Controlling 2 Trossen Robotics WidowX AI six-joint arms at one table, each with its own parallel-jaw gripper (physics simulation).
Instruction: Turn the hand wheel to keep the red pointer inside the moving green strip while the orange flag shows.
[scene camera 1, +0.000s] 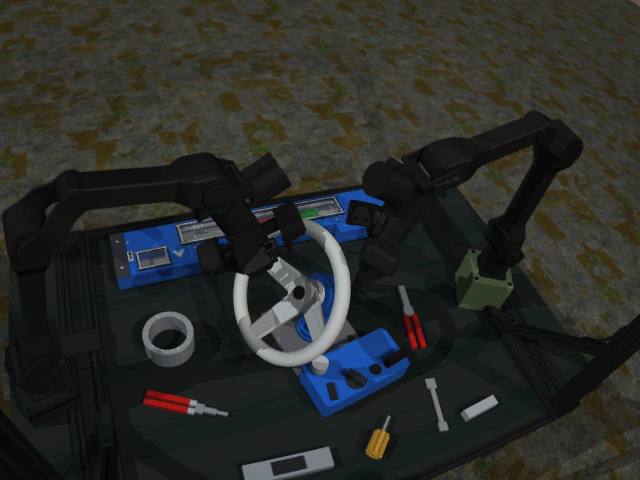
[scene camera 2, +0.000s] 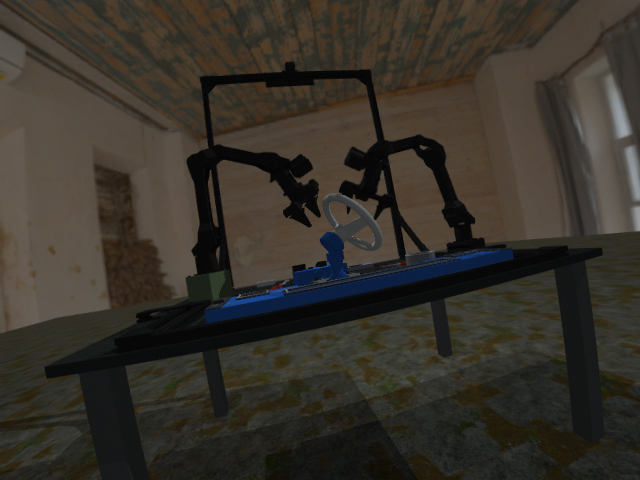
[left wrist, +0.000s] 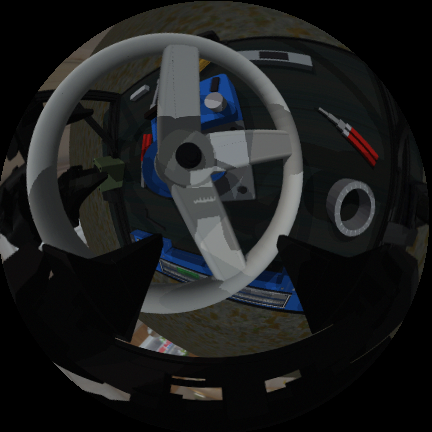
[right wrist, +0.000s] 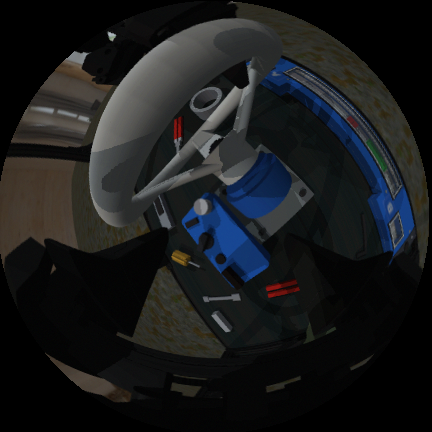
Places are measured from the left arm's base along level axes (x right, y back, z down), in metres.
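Pixels of known places: left gripper, between the fingertips: (left wrist: 221, 240) (right wrist: 227, 83); right gripper, between the fingertips: (scene camera 1: 356, 277) (scene camera 2: 315, 221) (left wrist: 99, 146) (right wrist: 228, 236); left arm's base, origin of its link: (scene camera 1: 43, 381) (scene camera 2: 464, 240); right arm's base, origin of its link: (scene camera 1: 491, 267) (scene camera 2: 208, 273).
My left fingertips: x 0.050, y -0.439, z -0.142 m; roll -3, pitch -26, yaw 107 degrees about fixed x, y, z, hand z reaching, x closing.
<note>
Ahead of a thing's pixels: the offset from my left fingertips to its top centre. "pt": to the spot under its first point.
The white hand wheel (scene camera 1: 339, 268) (scene camera 2: 378, 235) (left wrist: 295, 175) (right wrist: 120, 130) stands tilted on its blue column {pt dx +0.049, dy -0.094, dz +0.102 m} (scene camera 2: 334, 253) (right wrist: 260, 185). My left gripper (scene camera 1: 261, 260) (scene camera 2: 362, 212) (left wrist: 221, 240) is open at the wheel's upper left in scene camera 1; the rim and a spoke end show between its fingers in the left wrist view, contact unclear. My right gripper (scene camera 1: 359, 268) (scene camera 2: 314, 221) (right wrist: 228, 236) is open beside the wheel, apart from the rim. The red pointer {pt dx -0.220, dy -0.141, dz +0.161 m} (scene camera 1: 264, 221) (right wrist: 352, 121) lies outside the green strip (scene camera 1: 309, 212) (left wrist: 188, 272) (right wrist: 376, 155). I see no orange flag.
The blue gauge panel (scene camera 1: 155, 274) (scene camera 2: 361, 290) runs along the table edge. A blue control box (scene camera 1: 336, 400) (right wrist: 245, 255) stands by the wheel. A grey ring {dx -0.041, dy +0.192, dz +0.151 m} (scene camera 1: 148, 346), red-handled tools {dx +0.095, dy +0.224, dz +0.189 m} (scene camera 1: 168, 403) {dx +0.159, dy -0.295, dz +0.190 m} (scene camera 1: 413, 330), a yellow screwdriver {dx +0.340, dy -0.053, dz +0.167 m} (scene camera 1: 377, 443) and a green block (scene camera 1: 483, 294) surround it.
</note>
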